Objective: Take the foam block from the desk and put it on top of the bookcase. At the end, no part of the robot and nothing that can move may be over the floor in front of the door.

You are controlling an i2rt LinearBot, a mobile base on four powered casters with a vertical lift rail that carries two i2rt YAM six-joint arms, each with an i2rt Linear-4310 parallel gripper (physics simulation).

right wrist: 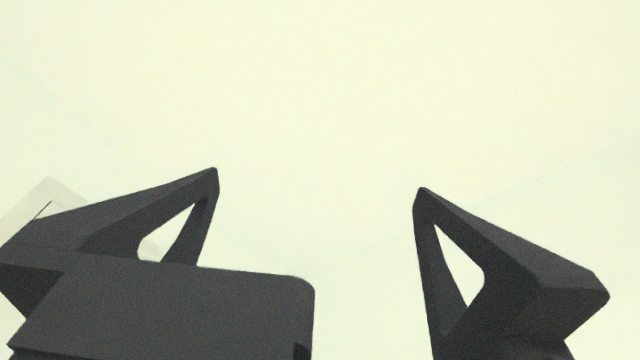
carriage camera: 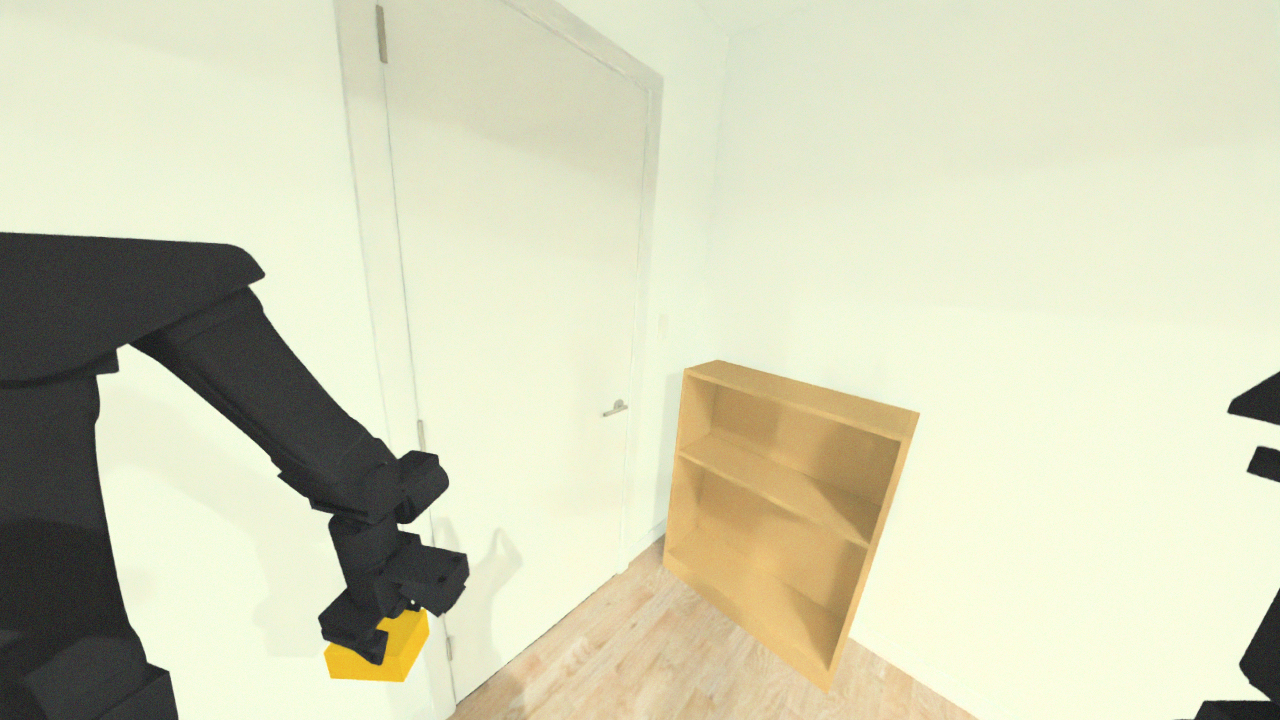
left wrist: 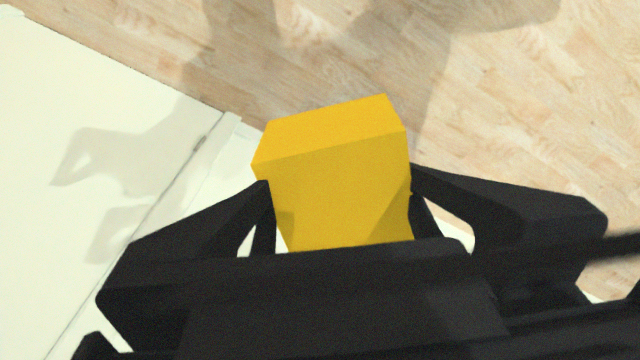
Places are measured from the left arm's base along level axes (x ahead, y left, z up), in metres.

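Where they show: left gripper, fingertip midpoint: (carriage camera: 396, 637) (left wrist: 337, 181); right gripper, fingertip midpoint: (right wrist: 317, 188).
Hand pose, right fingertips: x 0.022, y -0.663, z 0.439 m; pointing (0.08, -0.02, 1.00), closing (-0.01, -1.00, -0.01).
After its pixels a point has its place.
The yellow foam block (carriage camera: 407, 646) @[x 0.213, y -0.059, z -0.067 m] (left wrist: 340, 185) @[x 0.224, y -0.041, z -0.060 m] is held between the fingers of my left gripper (carriage camera: 386, 634) @[x 0.226, y -0.035, z -0.073 m] (left wrist: 337, 181) @[x 0.226, y -0.035, z -0.073 m], at the lower left of the carriage view. In the left wrist view it hangs above the wooden floor beside the wall. The light-wood bookcase (carriage camera: 886, 501) @[x 0.789, y -1.098, z -0.219 m] stands right of the door in the carriage view, well to the right of the block and apart from it. No object shows on its top board. My right gripper (right wrist: 317, 188) @[x 0.022, y -0.663, z 0.439 m] is wide open with no object between its fingers. The desk does not show.
The closed white door (carriage camera: 519, 313) @[x 0.883, y 0.029, z 0.255 m] with a lever handle (carriage camera: 614, 409) @[x 1.129, y -0.242, z -0.129 m] is in the wall behind my left arm. The bookcase is near the room corner, beside the right wall (carriage camera: 1056, 358) @[x 0.844, y -1.517, z 0.245 m]. Wooden floor (carriage camera: 617, 653) @[x 0.882, y -0.320, z -1.063 m] (left wrist: 525, 100) @[x -0.467, y 0.393, z -1.063 m] lies in front of the door and bookcase. Arm shadows fall on the door and floor.
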